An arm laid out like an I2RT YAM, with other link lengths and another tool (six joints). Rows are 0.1 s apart.
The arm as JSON. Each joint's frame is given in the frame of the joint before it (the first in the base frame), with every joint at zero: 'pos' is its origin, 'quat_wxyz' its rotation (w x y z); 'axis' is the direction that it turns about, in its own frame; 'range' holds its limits. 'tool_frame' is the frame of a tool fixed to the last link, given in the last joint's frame.
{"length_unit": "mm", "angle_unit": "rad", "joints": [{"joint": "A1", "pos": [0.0, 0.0, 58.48], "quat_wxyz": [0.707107, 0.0, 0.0, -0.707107], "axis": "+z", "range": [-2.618, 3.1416]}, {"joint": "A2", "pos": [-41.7, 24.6, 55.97], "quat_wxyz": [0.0, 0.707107, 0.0, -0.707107], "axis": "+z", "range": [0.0, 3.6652]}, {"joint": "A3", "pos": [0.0, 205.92, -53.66], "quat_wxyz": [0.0, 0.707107, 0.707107, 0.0], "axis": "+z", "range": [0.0, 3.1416]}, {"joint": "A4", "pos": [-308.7, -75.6, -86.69], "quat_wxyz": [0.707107, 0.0, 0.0, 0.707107], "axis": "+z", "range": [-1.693, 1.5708]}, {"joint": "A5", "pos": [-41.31, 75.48, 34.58], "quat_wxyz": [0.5, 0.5, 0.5, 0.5], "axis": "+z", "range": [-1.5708, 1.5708]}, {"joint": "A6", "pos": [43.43, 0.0, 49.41], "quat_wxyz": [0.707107, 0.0, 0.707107, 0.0], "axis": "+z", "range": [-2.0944, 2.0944]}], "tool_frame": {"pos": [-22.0, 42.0, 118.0], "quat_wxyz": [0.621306, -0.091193, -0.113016, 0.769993]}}
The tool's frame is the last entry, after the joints.
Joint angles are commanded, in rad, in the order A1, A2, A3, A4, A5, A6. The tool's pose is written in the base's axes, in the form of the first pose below.
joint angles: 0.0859, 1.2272, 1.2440, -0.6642, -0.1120, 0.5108
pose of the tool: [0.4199 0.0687 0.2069 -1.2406 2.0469 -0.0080]
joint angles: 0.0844, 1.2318, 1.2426, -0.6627, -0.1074, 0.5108
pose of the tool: [0.4206 0.0674 0.2047 -1.2382 2.0545 -0.0111]
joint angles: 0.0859, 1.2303, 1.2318, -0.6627, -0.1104, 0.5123
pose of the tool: [0.4191 0.0685 0.2002 -1.2423 2.0605 -0.0014]
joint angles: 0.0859, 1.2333, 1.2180, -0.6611, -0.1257, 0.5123
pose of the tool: [0.4180 0.0709 0.1928 -1.2535 2.0647 0.0225]
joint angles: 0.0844, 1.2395, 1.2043, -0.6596, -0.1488, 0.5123
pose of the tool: [0.4170 0.0740 0.1841 -1.2669 2.0677 0.0558]
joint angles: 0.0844, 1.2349, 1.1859, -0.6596, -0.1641, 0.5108
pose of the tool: [0.4141 0.0762 0.1774 -1.2786 2.0699 0.0786]
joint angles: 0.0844, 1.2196, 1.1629, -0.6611, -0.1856, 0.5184
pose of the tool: [0.4093 0.0796 0.1725 -1.2816 2.0676 0.1109]
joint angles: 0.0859, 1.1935, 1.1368, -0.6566, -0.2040, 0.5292
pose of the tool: [0.4044 0.0832 0.1712 -1.2781 2.0556 0.1348]
